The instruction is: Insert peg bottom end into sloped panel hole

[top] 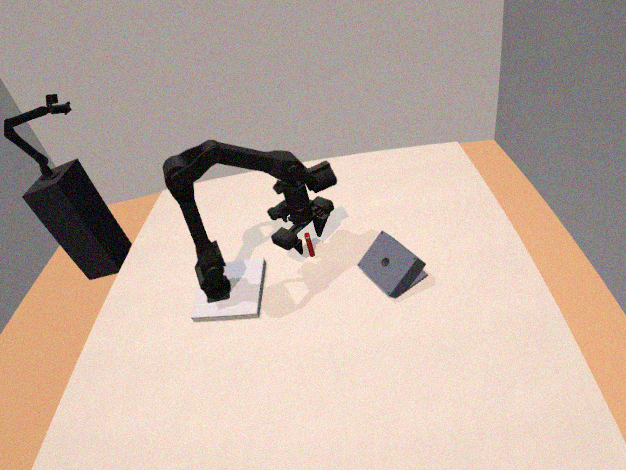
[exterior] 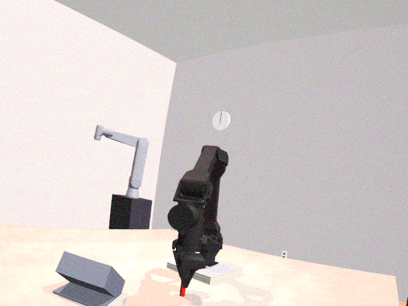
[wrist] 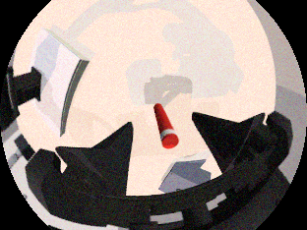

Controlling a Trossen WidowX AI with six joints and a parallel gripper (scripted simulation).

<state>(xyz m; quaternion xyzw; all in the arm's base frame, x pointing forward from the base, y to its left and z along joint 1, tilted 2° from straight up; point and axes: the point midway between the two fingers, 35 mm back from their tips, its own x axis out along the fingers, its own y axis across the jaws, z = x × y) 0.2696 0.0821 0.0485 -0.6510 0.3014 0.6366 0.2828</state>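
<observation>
Now: gripper tip 190 mm short of the grey sloped panel and 140 mm to the left of it. From my gripper tip the other things lie so: red peg: 20 mm above.
</observation>
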